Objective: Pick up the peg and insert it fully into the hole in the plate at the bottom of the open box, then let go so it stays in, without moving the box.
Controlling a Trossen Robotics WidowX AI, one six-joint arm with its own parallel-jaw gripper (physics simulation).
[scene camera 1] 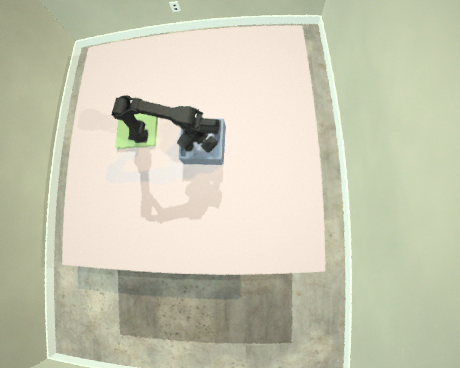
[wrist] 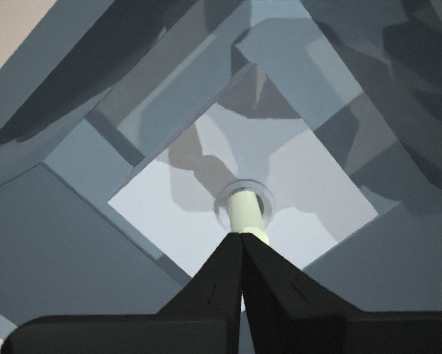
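Seen in the pictures: gripper, between the fingertips: (scene camera 1: 201, 139) (wrist: 239, 244); arm's base, origin of its link: (scene camera 1: 141, 136).
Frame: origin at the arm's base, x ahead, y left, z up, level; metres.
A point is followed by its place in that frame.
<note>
The pale yellow-green peg (wrist: 245, 212) @(y -0.052, x 0.313, z 0.052 m) stands in the ringed hole of the white plate (wrist: 150, 200) @(y -0.079, x 0.346, z 0.033 m), and its upper part sticks up out of the hole. The plate lies at the bottom of the open blue-grey box (scene camera 1: 202, 161) @(y -0.141, x 0.320, z 0.031 m) (wrist: 75, 240) @(y -0.088, x 0.401, z 0.016 m). My gripper (wrist: 239, 244) @(y -0.051, x 0.319, z 0.067 m) is shut with its fingertips together and nothing between them. In the wrist view the tips overlap the near side of the peg's top; whether they touch it I cannot tell. In the scene view the arm's wrist and gripper hang over the box and hide much of its inside, and the peg does not show there.
The black arm stands on a green base square (scene camera 1: 122, 141) @(y -0.023, x -0.104, z -0.001 m) to the left of the box and reaches over to it. Both are on a large pale pink mat (scene camera 1: 240, 215) @(y -0.373, x 0.489, z -0.024 m). The box's walls surround the plate, and shadows of the arm fall across the plate and mat.
</note>
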